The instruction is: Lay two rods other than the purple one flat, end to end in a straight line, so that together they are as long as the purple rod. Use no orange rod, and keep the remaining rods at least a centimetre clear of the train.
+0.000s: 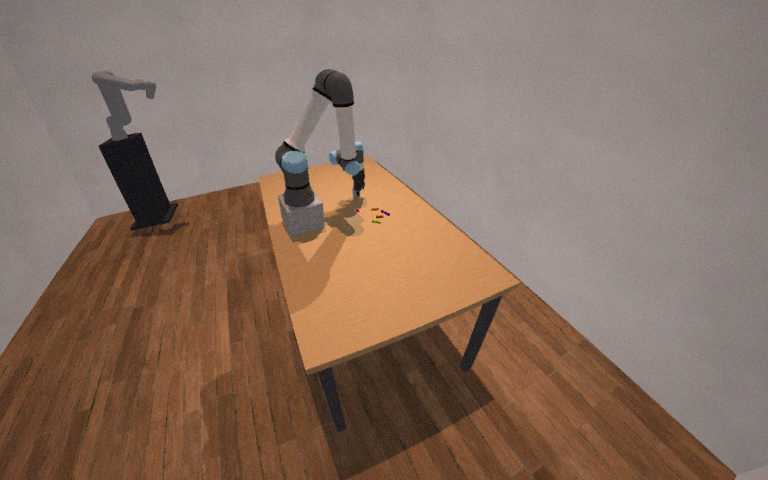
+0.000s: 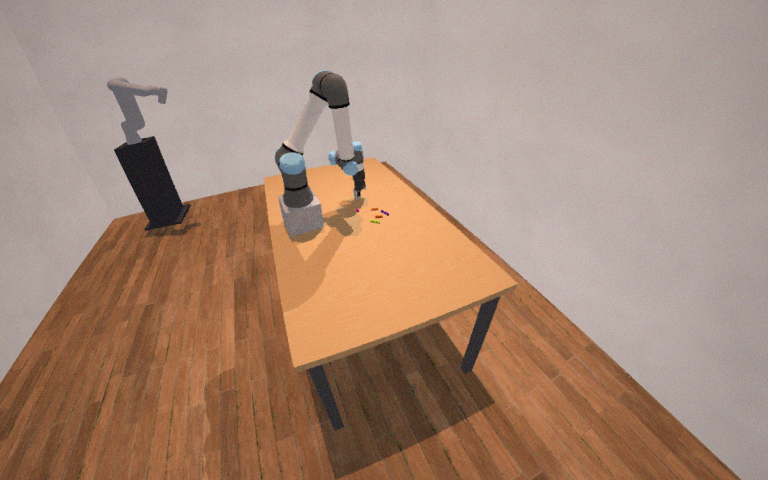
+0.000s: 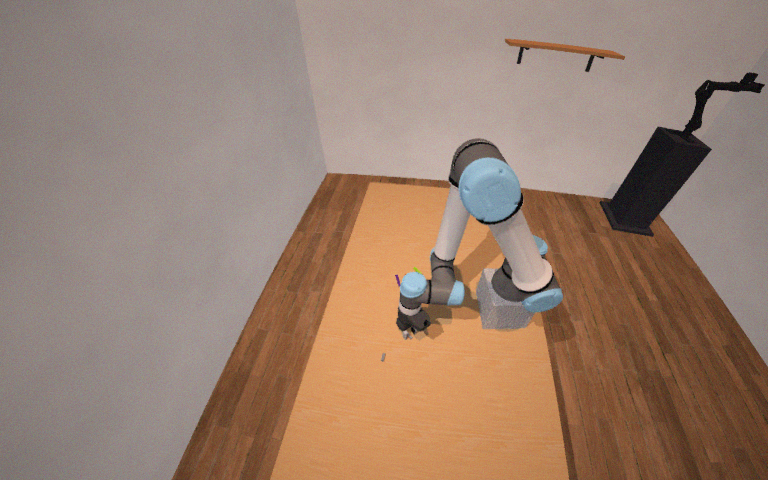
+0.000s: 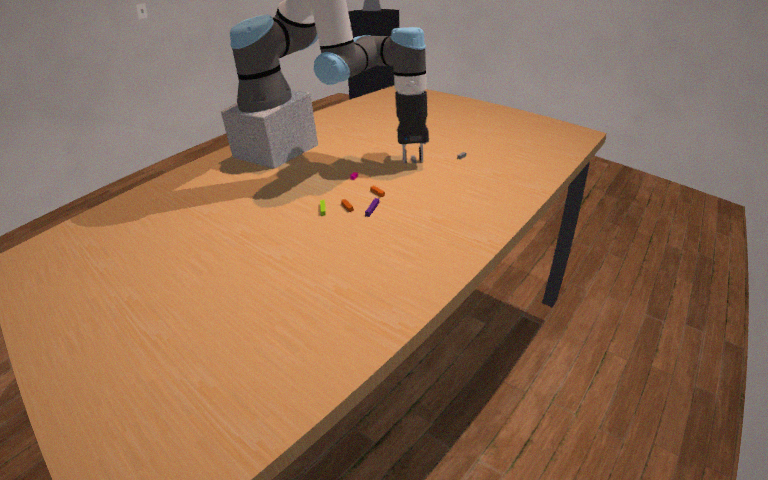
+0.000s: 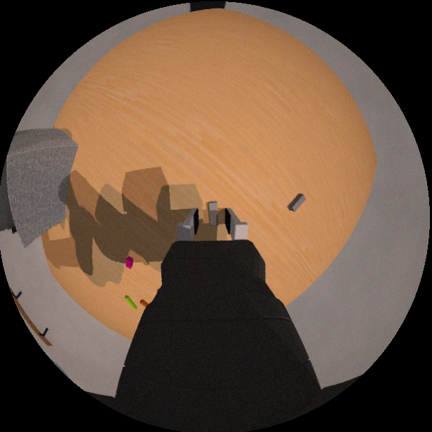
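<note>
My gripper is open and low over the table, its fingers on either side of a grey rod, not gripping it. A second grey rod lies apart from it. A purple rod lies near two orange rods: one is beside its far end, the other is between it and a lime rod. A short magenta rod lies nearer the base. No rods lie end to end.
The grey base block carries the arm on the wooden table. A black pedestal with another arm stands on the floor away from the table. A wall shelf hangs beyond the table.
</note>
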